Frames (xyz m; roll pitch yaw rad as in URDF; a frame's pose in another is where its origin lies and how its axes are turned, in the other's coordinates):
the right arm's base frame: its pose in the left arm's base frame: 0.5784 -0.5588 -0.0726 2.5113 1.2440 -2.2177
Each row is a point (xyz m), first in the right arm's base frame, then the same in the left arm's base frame.
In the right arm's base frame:
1: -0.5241 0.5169 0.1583
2: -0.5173 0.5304 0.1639
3: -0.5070 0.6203 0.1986
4: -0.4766 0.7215 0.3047
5: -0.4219 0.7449 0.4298
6: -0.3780 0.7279 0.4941
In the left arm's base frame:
1: 0.1712 -0.2502 0.4805
2: 0.1566 -0.2460 0.4752
3: 0.0661 -0.2114 0.4734
4: -0.0400 -0.1125 0.4363
5: -0.0747 -0.0047 0.3564
6: -0.0671 0.0454 0.2950

